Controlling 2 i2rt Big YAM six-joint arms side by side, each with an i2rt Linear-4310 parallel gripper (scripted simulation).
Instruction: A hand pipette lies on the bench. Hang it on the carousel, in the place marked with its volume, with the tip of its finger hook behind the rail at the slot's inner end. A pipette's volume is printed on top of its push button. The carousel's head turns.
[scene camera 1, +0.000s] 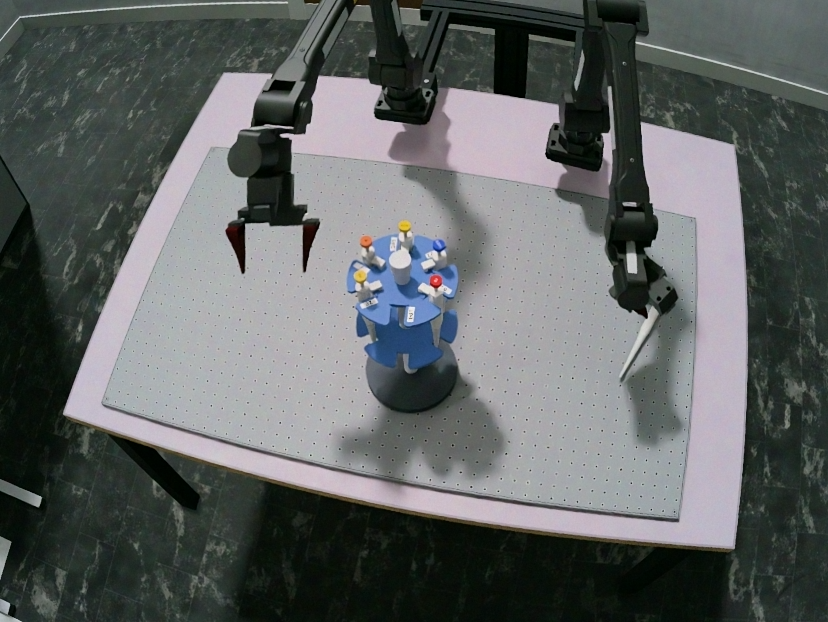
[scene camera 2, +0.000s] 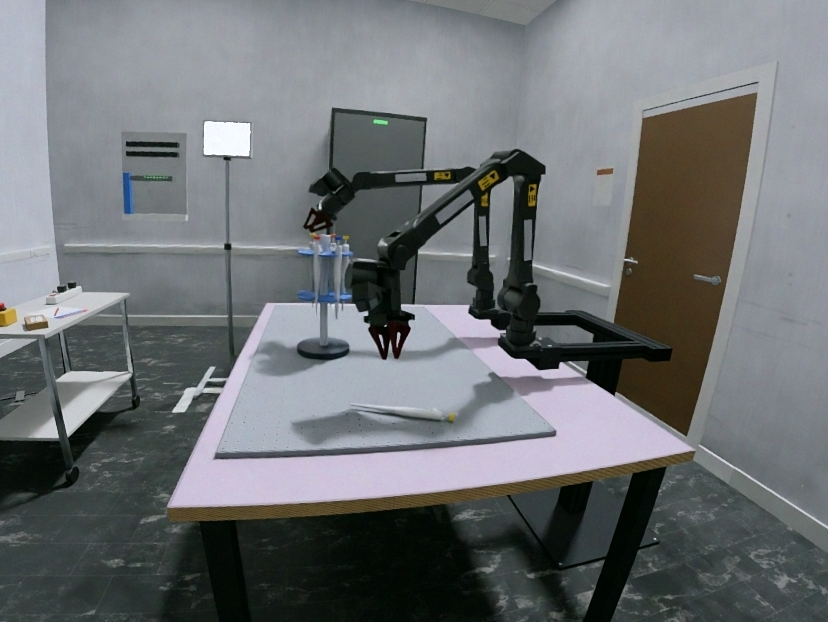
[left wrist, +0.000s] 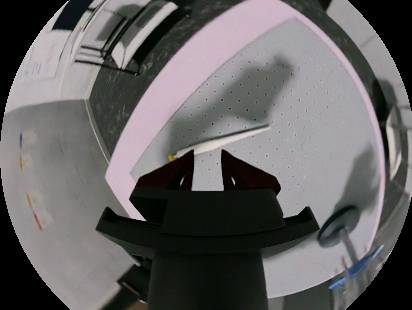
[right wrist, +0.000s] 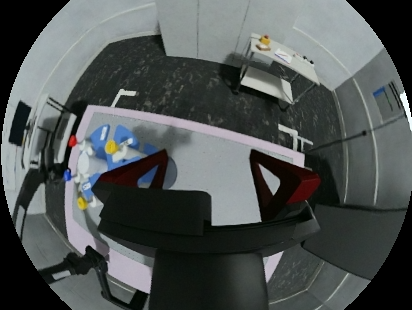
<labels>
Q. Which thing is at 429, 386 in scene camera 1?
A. A carousel base.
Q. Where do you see a carousel base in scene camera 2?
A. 310, 348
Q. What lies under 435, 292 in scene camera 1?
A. A red-button pipette.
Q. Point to my left gripper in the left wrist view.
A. At 207, 154
</labels>
